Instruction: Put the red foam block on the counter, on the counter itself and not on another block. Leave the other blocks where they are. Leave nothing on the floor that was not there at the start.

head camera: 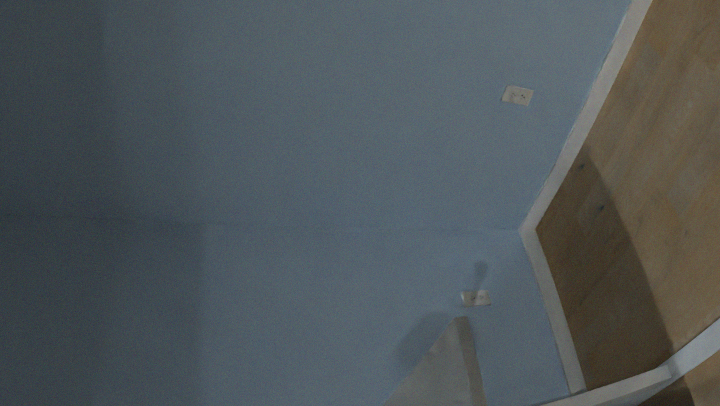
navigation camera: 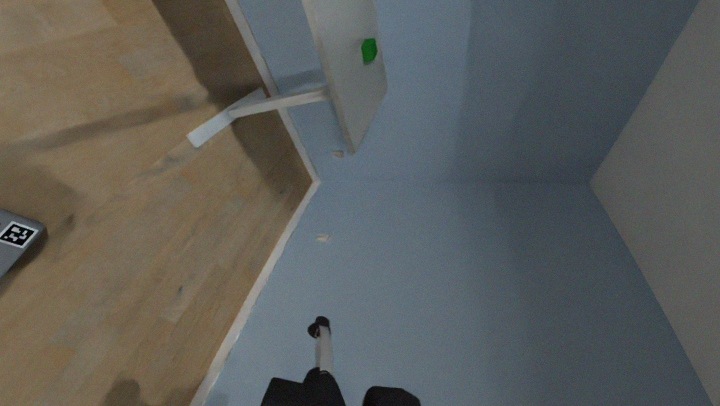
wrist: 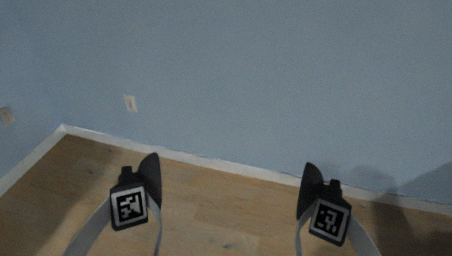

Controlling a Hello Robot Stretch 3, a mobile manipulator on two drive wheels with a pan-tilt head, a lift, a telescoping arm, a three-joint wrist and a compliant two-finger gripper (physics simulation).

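Frame: origin at the robot's base, x back, y right, z up, level; centimetres.
Seen in the pictures: gripper, between the fingertips: [navigation camera: 310, 362].
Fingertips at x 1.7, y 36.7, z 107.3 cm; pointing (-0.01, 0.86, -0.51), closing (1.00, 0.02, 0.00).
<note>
Offsets run from my fingertips to a thing's top centre. Level surfaces: height alone.
The red foam block does not show in the three views, and neither does the dark-sided counter. A green block @[dy -4.0, dx -108.3, dz -7.7 cm] [navigation camera: 369, 50] lies on a pale table top @[dz -12.2 cm] [navigation camera: 358, 100] [head camera: 438, 373] in the navigation view; that table stands against the blue wall. My gripper [wrist: 230, 177] is open in the wrist view, with its two fingers wide apart and no object between them. Behind the fingers are wood floor, white skirting and blue wall. The gripper is well away from the green block.
The table has a white leg and foot [navigation camera: 209, 128] on the wood floor @[dz -107.2 cm] [navigation camera: 151, 226]. The blue walls meet in a corner beyond the table's end. Wall outlets @[dy +103.9, dx -61.8, dz -61.5 cm] [head camera: 517, 95] [wrist: 130, 103] sit low. Part of my base with a marker [navigation camera: 17, 234] shows at the left of the navigation view.
</note>
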